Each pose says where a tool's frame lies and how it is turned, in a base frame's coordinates. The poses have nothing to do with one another.
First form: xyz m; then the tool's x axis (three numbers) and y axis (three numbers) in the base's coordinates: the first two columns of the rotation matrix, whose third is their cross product.
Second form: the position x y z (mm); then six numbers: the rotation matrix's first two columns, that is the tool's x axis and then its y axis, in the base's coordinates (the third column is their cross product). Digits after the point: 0 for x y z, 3 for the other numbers.
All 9 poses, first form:
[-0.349, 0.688, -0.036, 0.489, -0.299, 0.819, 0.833, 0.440, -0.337]
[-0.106, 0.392, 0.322, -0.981, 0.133, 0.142, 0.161, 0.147, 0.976]
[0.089, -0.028, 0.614, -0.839, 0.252, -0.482, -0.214, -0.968, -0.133]
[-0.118, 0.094, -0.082, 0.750, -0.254, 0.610, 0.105, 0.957, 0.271]
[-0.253, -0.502, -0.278, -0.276, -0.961, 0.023, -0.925, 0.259, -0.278]
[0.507, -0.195, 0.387, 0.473, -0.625, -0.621, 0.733, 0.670, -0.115]
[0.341, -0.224, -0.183, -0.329, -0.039, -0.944, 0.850, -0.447, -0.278]
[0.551, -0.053, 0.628, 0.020, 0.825, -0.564, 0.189, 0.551, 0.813]
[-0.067, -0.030, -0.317, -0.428, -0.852, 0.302, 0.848, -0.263, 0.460]
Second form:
[-349, 688, -36, 0.489, -0.299, 0.819, 0.833, 0.440, -0.337]
[-106, 392, 322, -0.981, 0.133, 0.142, 0.161, 0.147, 0.976]
[89, -28, 614, -0.839, 0.252, -0.482, -0.214, -0.968, -0.133]
[-118, 94, -82, 0.750, -0.254, 0.610, 0.105, 0.957, 0.271]
[-253, -502, -278, -0.276, -0.961, 0.023, -0.925, 0.259, -0.278]
[507, -195, 387, 0.473, -0.625, -0.621, 0.733, 0.670, -0.115]
[341, -224, -183, -0.329, -0.039, -0.944, 0.850, -0.447, -0.278]
[551, -53, 628, 0.020, 0.825, -0.564, 0.189, 0.551, 0.813]
[-67, -30, -317, -0.428, -0.852, 0.302, 0.848, -0.263, 0.460]

